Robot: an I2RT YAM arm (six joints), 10 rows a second.
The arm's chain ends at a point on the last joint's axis. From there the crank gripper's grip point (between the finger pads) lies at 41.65 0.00 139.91 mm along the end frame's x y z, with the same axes.
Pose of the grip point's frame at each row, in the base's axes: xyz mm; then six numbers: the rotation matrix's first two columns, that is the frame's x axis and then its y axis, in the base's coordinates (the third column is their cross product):
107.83, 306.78, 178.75, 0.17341, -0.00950, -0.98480, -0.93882, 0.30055, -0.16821
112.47, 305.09, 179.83, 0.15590, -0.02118, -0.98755, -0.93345, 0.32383, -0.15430
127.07, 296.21, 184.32, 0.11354, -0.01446, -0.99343, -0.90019, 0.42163, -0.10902
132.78, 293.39, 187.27, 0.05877, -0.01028, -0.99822, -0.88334, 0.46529, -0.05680
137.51, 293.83, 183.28, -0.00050, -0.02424, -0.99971, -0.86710, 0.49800, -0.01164
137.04, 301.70, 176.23, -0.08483, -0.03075, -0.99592, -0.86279, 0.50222, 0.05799
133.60, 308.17, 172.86, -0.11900, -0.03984, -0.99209, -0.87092, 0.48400, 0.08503
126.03, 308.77, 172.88, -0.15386, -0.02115, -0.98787, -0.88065, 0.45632, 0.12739
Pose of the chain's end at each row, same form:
58.97, 173.74, 213.72, 0.17341, -0.00950, -0.98480, -0.93882, 0.30055, -0.16821
60.78, 173.63, 216.66, 0.15590, -0.02118, -0.98755, -0.93345, 0.32383, -0.15430
63.52, 169.96, 220.82, 0.11354, -0.01446, -0.99343, -0.90019, 0.42163, -0.10902
65.27, 169.98, 226.29, 0.05877, -0.01028, -0.99822, -0.88334, 0.46529, -0.05680
67.84, 173.56, 227.89, -0.00050, -0.02424, -0.99971, -0.86710, 0.49800, -0.01164
70.84, 182.07, 227.38, -0.08483, -0.03075, -0.99592, -0.86279, 0.50222, 0.05799
71.85, 187.53, 227.09, -0.11900, -0.03984, -0.99209, -0.87092, 0.48400, 0.08503
69.75, 185.19, 226.45, -0.15386, -0.02115, -0.98787, -0.88065, 0.45632, 0.12739

